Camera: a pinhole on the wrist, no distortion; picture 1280 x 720 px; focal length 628.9 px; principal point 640.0 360.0 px. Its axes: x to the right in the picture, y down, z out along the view. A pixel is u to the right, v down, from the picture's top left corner.
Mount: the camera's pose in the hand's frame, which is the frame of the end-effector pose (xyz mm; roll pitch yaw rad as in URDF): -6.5 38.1 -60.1 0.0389 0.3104 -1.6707
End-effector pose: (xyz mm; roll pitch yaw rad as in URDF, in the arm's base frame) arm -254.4 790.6 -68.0 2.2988 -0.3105 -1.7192
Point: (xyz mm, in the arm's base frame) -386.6 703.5 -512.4
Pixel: 820 386
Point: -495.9 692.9 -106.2
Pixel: 254 685
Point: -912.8 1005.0 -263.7
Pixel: 103 168
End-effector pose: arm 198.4 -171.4 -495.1 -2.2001 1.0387 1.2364
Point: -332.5 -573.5 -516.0
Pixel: 316 98
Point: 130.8 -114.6 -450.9
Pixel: 1077 371
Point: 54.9 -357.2 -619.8
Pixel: 67 352
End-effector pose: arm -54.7 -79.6 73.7 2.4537 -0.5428 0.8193
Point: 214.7 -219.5 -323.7
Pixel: 523 242
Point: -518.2 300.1 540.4
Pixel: behind the camera
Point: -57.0 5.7 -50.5
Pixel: 1088 426
